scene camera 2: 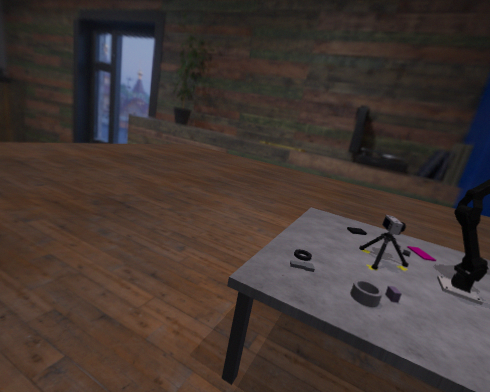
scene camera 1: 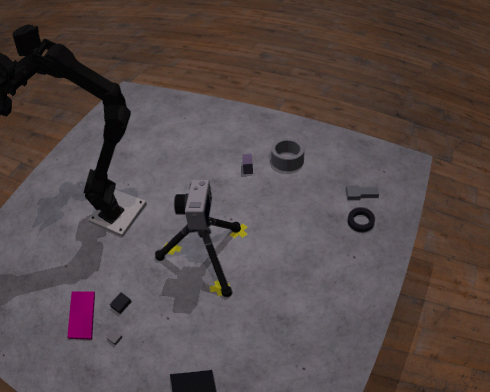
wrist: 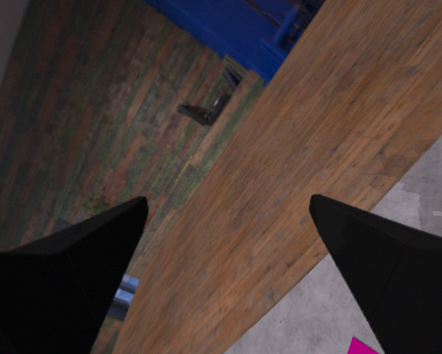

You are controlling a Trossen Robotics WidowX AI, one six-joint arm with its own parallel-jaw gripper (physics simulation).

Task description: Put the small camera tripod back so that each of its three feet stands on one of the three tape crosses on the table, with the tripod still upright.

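Where they show: gripper, fingertip midpoint: (wrist: 229, 203); arm's base, link origin: (scene camera 2: 460, 287) (scene camera 1: 111, 212).
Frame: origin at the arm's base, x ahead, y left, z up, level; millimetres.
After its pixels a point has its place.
Note:
The tripod (scene camera 1: 215, 260) @(y -13, x 397, z 68 mm) (scene camera 2: 383, 251) @(y 99, x 331, z 66 mm) stands upright, with a grey camera (scene camera 1: 198, 207) @(y 0, x 360, z 220 mm) (scene camera 2: 394, 225) @(y 82, x 324, z 202 mm) on top. In scene camera 1, its left foot (scene camera 1: 159, 255) @(y -43, x 231, z 6 mm) is beside the left yellow cross (scene camera 1: 174, 249) @(y -20, x 269, z 42 mm), toward the lower left. Its back right foot (scene camera 1: 236, 227) @(y 142, x 351, z 7 mm) is at the upper-left edge of another cross (scene camera 1: 242, 231) @(y 152, x 362, z -13 mm). Its front foot (scene camera 1: 226, 291) @(y -41, x 441, z 2 mm) is at the right edge of the front cross (scene camera 1: 217, 288) @(y -38, x 410, z -13 mm). My gripper (wrist: 229, 203) @(y -250, x -65, z 548 mm) is open and empty, raised at the far left of scene camera 1, well away from the tripod; its fingertips are not clear there.
The arm's white base (scene camera 1: 131, 217) @(y 21, x 70, z 1 mm) is left of the tripod. A magenta plate (scene camera 1: 81, 316) @(y -327, x 167, z -5 mm) (wrist: 361, 347) @(y -378, x 169, z -5 mm), dark block (scene camera 1: 120, 303) @(y -226, x 236, z 2 mm), small grey block (scene camera 1: 114, 338) @(y -320, x 289, z -1 mm) and black box (scene camera 1: 193, 382) @(y -304, x 523, z 2 mm) lie nearer the front. Behind are a purple block (scene camera 1: 247, 162) @(y 353, x 252, z 26 mm) and grey cylinder (scene camera 1: 287, 161) @(y 415, x 351, z 27 mm). A black ring (scene camera 1: 351, 220) @(y 322, x 609, z 1 mm) lies right.

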